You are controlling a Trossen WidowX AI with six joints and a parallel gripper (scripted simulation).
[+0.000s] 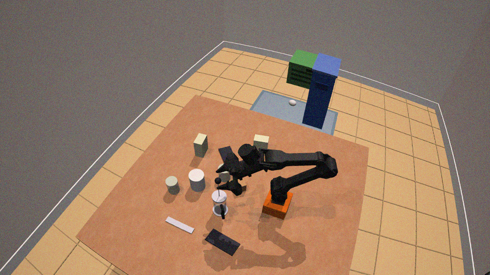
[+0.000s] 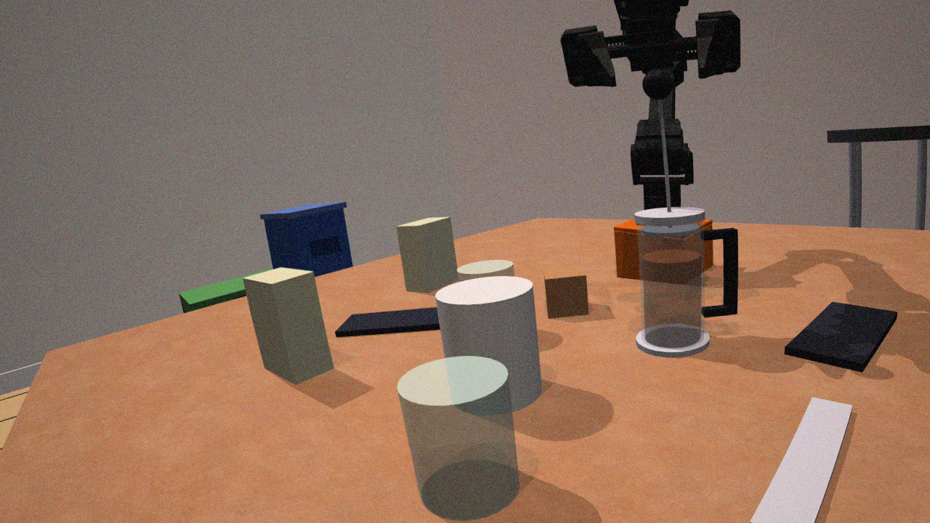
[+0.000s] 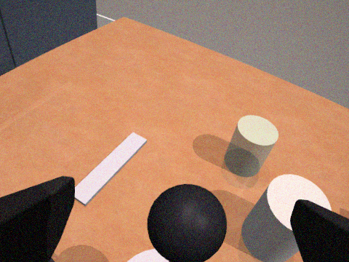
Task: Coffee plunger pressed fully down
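My gripper tip is now 1 cm past the coffee press, 1 cm to the right of it and 13 cm above it. From my gripper tip the other things lie so: white cylinder: 16 cm ahead, 10 cm to the right, 21 cm below; then brown cube: 5 cm behind, 16 cm to the right, 23 cm below.
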